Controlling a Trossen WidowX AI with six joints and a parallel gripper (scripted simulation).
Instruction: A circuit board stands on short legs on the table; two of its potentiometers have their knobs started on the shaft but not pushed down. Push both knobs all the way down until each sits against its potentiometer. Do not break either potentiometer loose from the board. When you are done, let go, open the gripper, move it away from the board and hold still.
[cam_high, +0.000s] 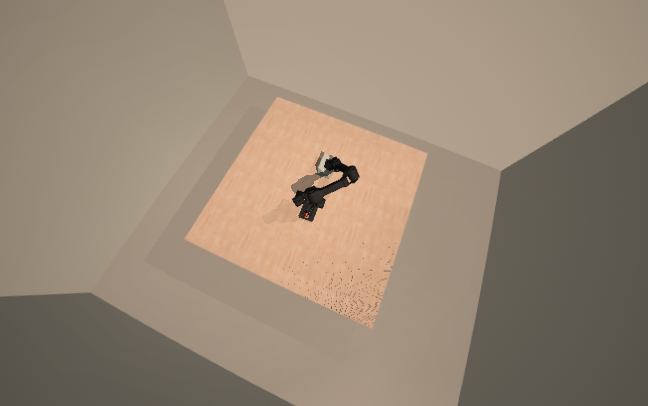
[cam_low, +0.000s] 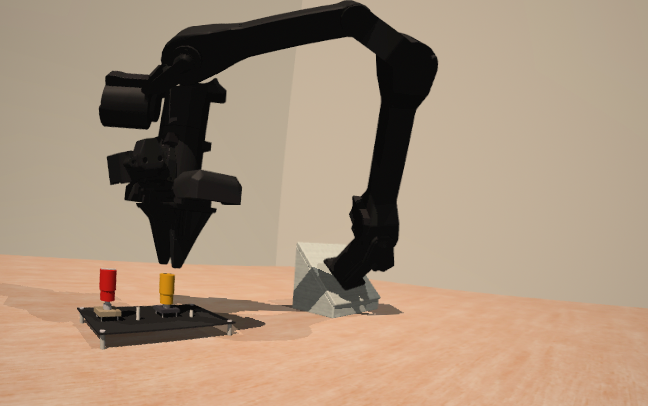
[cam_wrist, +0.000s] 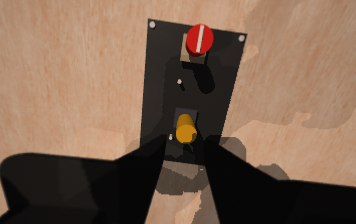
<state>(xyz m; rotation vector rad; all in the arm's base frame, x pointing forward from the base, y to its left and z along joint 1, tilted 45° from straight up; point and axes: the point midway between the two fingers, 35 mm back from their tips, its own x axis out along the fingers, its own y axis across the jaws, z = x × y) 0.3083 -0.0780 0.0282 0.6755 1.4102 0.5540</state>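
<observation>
The yellow knob is 3 cm below my gripper tip. Also, from my gripper tip: red knob: 7 cm ahead, 2 cm below.
</observation>
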